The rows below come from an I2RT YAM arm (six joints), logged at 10 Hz.
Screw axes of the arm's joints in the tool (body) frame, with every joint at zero. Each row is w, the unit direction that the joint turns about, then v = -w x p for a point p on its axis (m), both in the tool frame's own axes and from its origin. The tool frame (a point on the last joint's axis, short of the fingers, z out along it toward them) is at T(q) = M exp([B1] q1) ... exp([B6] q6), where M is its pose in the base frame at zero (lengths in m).
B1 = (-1, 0, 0, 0, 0.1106, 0)
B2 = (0, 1, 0, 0.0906, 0, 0.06)
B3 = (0, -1, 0, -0.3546, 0, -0.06)
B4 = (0, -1, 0, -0.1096, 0, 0)
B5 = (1, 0, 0, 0, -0.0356, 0)
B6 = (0, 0, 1, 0, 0, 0)
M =
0 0 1 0.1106
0 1 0 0
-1 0 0 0.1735
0 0 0 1
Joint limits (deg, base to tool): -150..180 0..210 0..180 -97..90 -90..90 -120..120
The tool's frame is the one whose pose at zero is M.
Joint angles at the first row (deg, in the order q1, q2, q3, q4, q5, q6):
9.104, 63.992, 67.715, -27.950, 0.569, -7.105
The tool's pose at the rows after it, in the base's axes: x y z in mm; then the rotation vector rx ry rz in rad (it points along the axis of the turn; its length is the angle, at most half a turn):
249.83 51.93 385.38 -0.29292 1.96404 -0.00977
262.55 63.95 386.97 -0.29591 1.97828 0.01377
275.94 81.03 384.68 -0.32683 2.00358 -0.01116
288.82 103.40 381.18 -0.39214 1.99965 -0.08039
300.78 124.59 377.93 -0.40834 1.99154 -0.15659
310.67 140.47 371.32 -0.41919 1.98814 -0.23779
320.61 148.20 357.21 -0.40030 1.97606 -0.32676
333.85 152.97 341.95 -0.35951 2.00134 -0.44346
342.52 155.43 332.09 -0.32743 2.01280 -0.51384
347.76 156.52 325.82 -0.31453 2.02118 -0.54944
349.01 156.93 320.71 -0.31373 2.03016 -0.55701
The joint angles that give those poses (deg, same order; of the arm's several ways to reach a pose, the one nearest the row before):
12.282, 66.316, 69.703, -27.220, 3.872, -7.206
14.310, 69.799, 72.493, -27.390, 4.716, -5.728
17.310, 73.833, 75.358, -28.093, 7.661, -5.958
21.102, 77.961, 77.844, -27.250, 12.195, -8.525
24.418, 82.007, 80.414, -26.118, 17.814, -9.577
26.649, 85.336, 81.943, -24.945, 22.798, -10.887
27.487, 87.659, 80.643, -21.074, 27.622, -12.192
27.684, 91.197, 81.265, -20.384, 33.498, -12.274
27.680, 93.513, 81.723, -19.766, 37.094, -12.058
27.580, 94.904, 82.010, -19.504, 38.726, -11.981
27.567, 95.349, 81.563, -19.320, 39.002, -11.724

